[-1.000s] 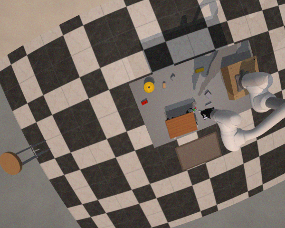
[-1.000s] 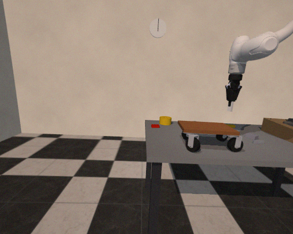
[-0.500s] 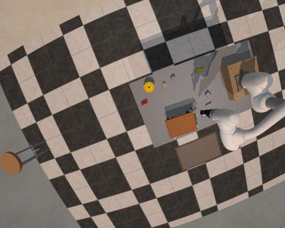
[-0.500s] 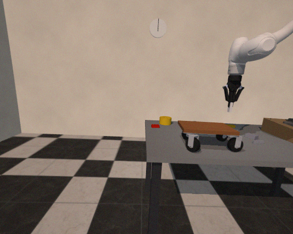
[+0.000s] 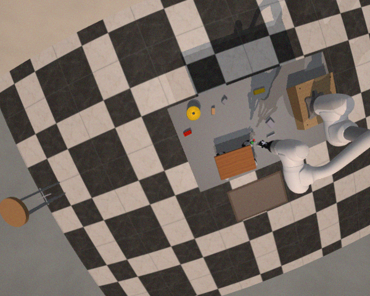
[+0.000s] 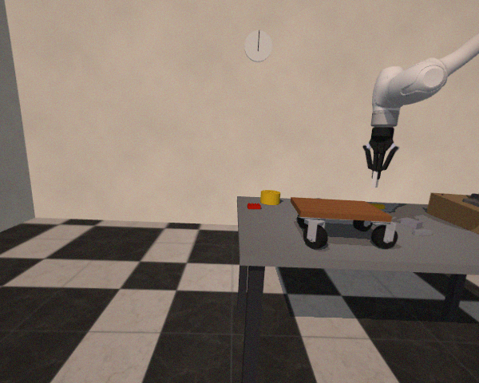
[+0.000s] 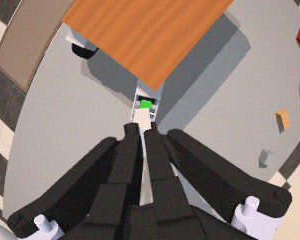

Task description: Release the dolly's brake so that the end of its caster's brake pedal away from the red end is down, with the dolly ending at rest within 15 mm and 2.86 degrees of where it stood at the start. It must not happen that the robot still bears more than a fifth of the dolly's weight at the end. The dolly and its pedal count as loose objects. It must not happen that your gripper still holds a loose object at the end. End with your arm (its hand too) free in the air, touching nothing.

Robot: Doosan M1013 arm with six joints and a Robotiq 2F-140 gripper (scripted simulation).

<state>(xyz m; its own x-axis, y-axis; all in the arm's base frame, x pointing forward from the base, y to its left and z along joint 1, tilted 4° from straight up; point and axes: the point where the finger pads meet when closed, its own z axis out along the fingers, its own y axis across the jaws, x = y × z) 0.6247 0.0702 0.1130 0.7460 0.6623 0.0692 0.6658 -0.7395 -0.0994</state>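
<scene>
My hand is 13 cm above the brake pedal and 1 cm past it. Round my hand: red block 45 cm ahead, 26 cm to the right, 20 cm below.
</scene>
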